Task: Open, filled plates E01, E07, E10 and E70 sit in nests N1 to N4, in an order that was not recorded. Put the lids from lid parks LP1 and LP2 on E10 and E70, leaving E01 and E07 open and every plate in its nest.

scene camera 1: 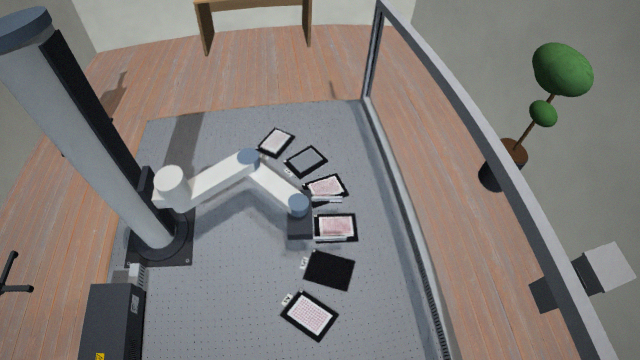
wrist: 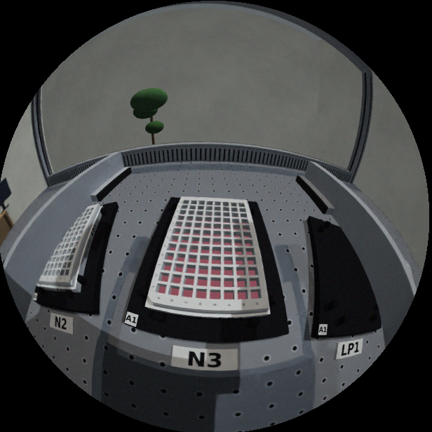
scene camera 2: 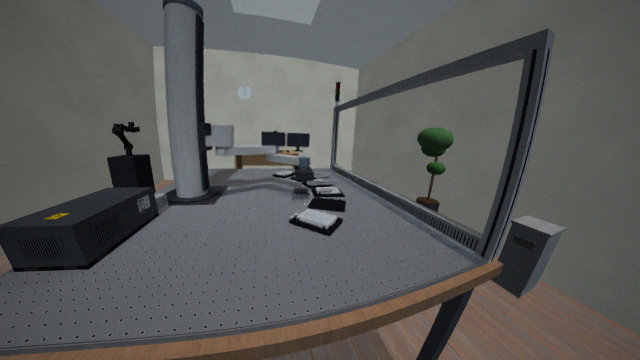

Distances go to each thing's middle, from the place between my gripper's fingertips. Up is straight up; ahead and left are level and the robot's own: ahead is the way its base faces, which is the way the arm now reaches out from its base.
Now: the nest N3 (wrist: 274, 324) 8 cm below my hand and 2 cm behind it. From my hand the other things lie so: nest N2 (wrist: 87, 301): 18 cm to the left, 8 cm below, 3 cm behind; then lid park LP1 (scene camera 1: 329, 270): 17 cm to the right, 8 cm below, 8 cm behind.
